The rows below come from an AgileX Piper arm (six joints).
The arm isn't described. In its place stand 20 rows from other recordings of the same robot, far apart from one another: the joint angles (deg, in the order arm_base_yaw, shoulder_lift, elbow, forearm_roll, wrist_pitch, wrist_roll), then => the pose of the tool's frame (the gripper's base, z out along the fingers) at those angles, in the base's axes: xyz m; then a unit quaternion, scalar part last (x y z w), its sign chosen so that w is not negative.
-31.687, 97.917, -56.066, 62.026, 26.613, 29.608 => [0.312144 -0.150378 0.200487 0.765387 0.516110 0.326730 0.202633]
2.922, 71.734, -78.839, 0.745, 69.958, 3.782 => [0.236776 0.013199 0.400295 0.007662 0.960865 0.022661 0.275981]
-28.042, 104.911, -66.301, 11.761, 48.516, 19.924 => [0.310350 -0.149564 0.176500 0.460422 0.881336 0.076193 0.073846]
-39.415, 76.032, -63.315, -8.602, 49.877, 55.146 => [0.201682 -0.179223 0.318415 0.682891 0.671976 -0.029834 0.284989]
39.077, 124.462, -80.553, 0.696, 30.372, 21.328 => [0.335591 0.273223 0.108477 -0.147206 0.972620 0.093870 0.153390]
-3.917, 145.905, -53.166, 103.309, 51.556, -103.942 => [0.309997 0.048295 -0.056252 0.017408 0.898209 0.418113 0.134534]
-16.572, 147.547, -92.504, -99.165, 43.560, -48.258 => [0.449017 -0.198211 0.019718 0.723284 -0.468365 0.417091 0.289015]
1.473, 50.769, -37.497, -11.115, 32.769, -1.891 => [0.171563 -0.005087 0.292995 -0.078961 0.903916 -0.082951 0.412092]
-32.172, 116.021, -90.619, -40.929, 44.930, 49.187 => [0.354020 -0.272438 0.225040 0.453209 0.817357 -0.261252 0.241406]
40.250, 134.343, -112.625, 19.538, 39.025, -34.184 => [0.387281 0.352964 0.174825 -0.494371 0.807164 0.156077 0.282353]
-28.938, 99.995, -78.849, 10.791, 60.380, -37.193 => [0.318369 -0.159100 0.258632 -0.034691 0.988766 0.008894 0.145116]
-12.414, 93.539, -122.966, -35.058, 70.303, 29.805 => [0.297380 -0.115850 0.521852 0.341842 0.778290 -0.229688 0.473975]
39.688, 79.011, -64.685, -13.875, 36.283, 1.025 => [0.238325 0.180995 0.325148 -0.363856 0.846406 0.033907 0.387371]
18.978, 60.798, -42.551, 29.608, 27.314, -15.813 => [0.197002 0.089565 0.298404 -0.112551 0.885056 0.212522 0.398550]
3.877, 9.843, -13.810, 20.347, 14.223, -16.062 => [0.062349 0.012017 0.263144 -0.030114 0.733046 0.076213 0.675225]
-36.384, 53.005, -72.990, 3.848, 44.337, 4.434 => [0.135134 -0.094270 0.467583 0.290013 0.762164 -0.127281 0.564623]
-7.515, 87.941, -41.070, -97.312, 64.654, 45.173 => [0.252872 -0.115637 0.237391 -0.082322 0.770243 -0.622432 0.111925]
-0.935, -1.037, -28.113, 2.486, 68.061, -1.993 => [-0.012337 0.003863 0.264733 -0.010453 0.882331 0.009554 0.470417]
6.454, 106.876, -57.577, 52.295, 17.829, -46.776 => [0.359054 0.062801 0.149926 -0.055332 0.946782 0.143263 0.282873]
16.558, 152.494, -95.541, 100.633, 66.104, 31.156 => [0.431962 0.213737 0.015675 -0.547895 -0.554381 -0.492569 0.387103]
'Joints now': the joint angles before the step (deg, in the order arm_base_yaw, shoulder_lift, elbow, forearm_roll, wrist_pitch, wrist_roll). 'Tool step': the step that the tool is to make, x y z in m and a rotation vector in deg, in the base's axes. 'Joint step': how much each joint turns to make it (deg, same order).
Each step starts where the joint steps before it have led.
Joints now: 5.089 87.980 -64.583 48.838 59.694 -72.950
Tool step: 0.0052 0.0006 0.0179 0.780 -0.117 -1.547
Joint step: 0.011 -0.001 -3.951 -0.900 1.547 4.211
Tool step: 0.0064 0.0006 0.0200 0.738 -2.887 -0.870
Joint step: -0.003 0.009 -4.121 -0.094 0.233 1.559
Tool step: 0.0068 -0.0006 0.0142 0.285 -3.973 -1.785
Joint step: -0.001 -0.011 -2.671 0.083 -2.187 0.258
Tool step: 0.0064 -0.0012 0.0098 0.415 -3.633 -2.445
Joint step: -0.011 -0.005 -1.594 0.333 -3.164 0.089
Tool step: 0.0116 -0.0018 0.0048 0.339 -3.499 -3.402
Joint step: 0.006 0.969 -1.498 0.362 -4.516 0.016
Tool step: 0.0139 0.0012 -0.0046 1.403 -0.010 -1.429
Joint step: 0.002 2.552 -1.582 1.545 -1.688 -0.009
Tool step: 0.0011 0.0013 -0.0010 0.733 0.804 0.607
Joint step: -0.014 0.501 -0.348 0.725 0.918 0.000
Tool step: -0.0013 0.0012 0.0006 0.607 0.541 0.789
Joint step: 0.005 -0.001 -0.090 0.626 1.027 -0.110
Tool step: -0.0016 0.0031 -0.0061 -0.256 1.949 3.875
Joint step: 0.012 0.913 -0.100 0.523 3.718 -1.812
